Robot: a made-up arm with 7 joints.
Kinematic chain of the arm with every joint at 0, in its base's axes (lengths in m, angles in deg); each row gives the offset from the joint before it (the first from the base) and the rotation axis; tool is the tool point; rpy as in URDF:
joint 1: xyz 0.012 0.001 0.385 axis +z
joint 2: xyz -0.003 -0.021 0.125 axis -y
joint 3: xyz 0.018 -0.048 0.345 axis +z
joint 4: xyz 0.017 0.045 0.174 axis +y
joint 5: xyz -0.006 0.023 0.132 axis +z
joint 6: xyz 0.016 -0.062 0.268 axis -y
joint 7: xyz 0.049 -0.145 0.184 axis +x
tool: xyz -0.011 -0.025 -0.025 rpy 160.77 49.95 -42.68
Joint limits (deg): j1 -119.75..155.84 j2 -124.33..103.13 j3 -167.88..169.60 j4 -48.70..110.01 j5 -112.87..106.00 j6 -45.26..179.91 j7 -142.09..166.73
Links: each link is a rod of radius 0.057 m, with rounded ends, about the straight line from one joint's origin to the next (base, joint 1, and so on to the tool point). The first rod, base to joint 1, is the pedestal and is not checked.
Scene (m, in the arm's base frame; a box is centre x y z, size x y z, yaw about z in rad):
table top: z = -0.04
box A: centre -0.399 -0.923 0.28 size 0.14 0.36 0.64 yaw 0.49
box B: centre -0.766 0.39 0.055 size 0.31 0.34 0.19 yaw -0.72
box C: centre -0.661 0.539 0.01 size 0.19 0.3 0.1 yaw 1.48
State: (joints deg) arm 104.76 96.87 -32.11 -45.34 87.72 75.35 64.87
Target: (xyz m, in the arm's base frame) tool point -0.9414 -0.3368 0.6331
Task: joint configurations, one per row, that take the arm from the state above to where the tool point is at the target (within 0.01 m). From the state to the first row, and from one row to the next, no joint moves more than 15 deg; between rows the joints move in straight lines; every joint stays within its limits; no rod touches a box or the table.
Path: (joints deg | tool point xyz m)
1: 95.00 85.19 -30.46 -46.18 80.83 80.89 68.12 | 0.1396 -0.9652 0.3897
2: 85.24 73.51 -28.81 -47.02 73.94 86.43 71.36 | -0.0025 -0.9567 0.5580
3: 75.48 61.83 -27.16 -47.86 67.04 91.97 74.61 | -0.1340 -0.8980 0.7162
4: 65.71 50.15 -25.51 -48.70 60.15 97.51 77.86 | -0.2388 -0.7974 0.8592
5: 52.15 58.60 -32.82 -48.70 73.56 86.35 73.49 | -0.5133 -0.7429 0.7874
6: 38.59 67.06 -40.13 -48.70 86.97 75.19 69.13 | -0.7616 -0.5835 0.7105
7: 25.03 75.51 -47.44 -48.70 100.38 64.03 64.76 | -0.9414 -0.3369 0.6331

